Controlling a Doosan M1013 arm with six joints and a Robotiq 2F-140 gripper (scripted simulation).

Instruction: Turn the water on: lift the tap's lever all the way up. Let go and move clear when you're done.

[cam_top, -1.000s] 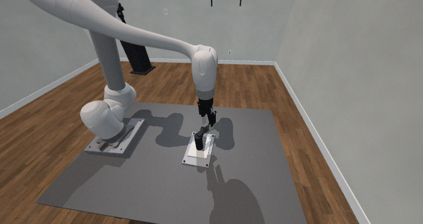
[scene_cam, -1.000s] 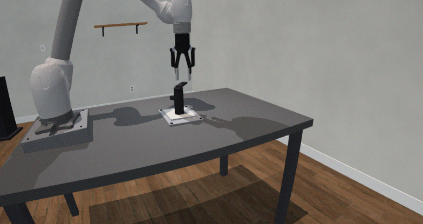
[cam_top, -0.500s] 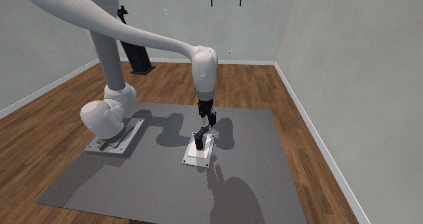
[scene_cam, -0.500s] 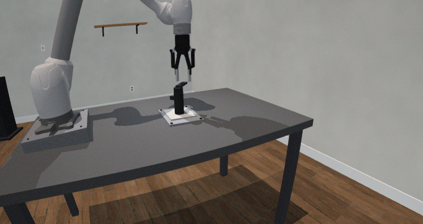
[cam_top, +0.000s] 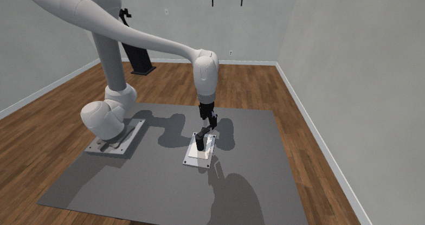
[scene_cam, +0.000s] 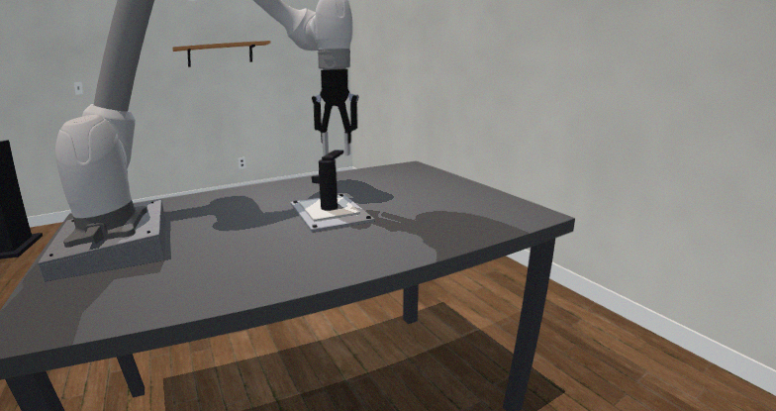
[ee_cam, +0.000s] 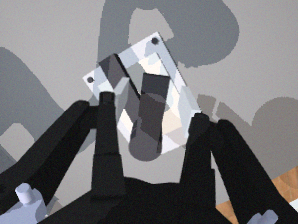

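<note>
Now: hand 20 mm past the tap lever, 20 mm to the left of it and 20 mm above it. From my hand the other things lie so: black tap (30 mm behind, 50 mm to the right, 80 mm below).
</note>
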